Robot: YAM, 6 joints.
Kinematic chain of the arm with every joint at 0, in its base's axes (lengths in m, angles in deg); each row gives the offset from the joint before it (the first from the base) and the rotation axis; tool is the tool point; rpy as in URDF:
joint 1: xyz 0 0 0.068 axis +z
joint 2: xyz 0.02 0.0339 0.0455 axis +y
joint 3: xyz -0.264 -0.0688 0 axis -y
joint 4: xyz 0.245 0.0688 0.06 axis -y
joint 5: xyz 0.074 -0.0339 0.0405 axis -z
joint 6: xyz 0.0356 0 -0.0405 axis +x
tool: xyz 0 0 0 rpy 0 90 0
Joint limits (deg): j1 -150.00..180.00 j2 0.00..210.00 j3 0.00..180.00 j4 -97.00..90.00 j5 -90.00..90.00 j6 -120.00..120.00
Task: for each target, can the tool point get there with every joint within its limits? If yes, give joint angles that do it. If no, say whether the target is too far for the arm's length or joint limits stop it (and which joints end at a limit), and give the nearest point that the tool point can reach.
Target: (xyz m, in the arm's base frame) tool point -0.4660 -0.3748 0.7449
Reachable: no: too far | nearest point -0.3449 -0.2774 0.5751 | short by 0.230 m
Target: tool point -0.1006 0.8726 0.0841
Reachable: no: too far | nearest point -0.0739 0.6412 0.0921 | short by 0.233 m
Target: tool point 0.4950 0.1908 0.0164
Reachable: yes | joints 19.68 153.94 92.32 47.56 -21.41 1.25
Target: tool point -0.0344 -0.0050 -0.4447
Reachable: no: joint limits stop it (at a limit: joint 1, joint 2) | nearest point -0.0861 -0.0012 -0.3418 | short by 0.115 m
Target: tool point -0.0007 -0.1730 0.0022
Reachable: yes | joints -83.48 113.94 17.03 15.01 34.92 88.07
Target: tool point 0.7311 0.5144 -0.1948
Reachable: no: too far | nearest point 0.4990 0.3511 -0.0947 | short by 0.301 m
